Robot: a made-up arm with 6 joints.
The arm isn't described. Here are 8 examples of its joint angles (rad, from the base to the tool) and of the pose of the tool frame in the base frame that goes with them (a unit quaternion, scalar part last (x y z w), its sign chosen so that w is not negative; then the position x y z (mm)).
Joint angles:
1: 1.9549 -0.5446 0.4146 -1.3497 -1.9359 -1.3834
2: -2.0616 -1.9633 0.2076 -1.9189 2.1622 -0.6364
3: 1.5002 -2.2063 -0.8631 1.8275 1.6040 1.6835
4: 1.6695 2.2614 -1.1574 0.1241 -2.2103 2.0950
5: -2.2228 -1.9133 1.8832 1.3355 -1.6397 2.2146
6: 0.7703 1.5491 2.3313 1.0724 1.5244 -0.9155
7: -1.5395 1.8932 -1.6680 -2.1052 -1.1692 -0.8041
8: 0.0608 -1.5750 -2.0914 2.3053 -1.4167 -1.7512
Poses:
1: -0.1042 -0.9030 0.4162 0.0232 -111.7 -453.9 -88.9
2: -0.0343 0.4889 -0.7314 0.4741 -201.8 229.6 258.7
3: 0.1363 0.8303 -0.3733 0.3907 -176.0 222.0 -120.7
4: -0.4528 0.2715 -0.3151 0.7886 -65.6 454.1 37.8
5: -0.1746 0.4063 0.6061 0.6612 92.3 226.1 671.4
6: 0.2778 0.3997 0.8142 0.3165 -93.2 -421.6 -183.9
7: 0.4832 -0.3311 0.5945 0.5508 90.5 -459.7 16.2
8: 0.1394 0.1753 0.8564 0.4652 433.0 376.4 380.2
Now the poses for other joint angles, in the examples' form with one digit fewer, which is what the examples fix.
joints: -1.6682 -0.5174 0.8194 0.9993 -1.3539 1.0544
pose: -0.273 0.157 0.737 0.598 83 198 603
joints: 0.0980 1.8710 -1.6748 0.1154 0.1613 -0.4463
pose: 0.613 -0.512 -0.515 0.310 -362 212 303
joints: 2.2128 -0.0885 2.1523 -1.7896 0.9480 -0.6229
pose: -0.775 0.489 0.400 0.023 50 71 492
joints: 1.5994 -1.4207 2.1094 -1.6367 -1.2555 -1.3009
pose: 0.422 -0.346 0.783 0.299 518 -402 96
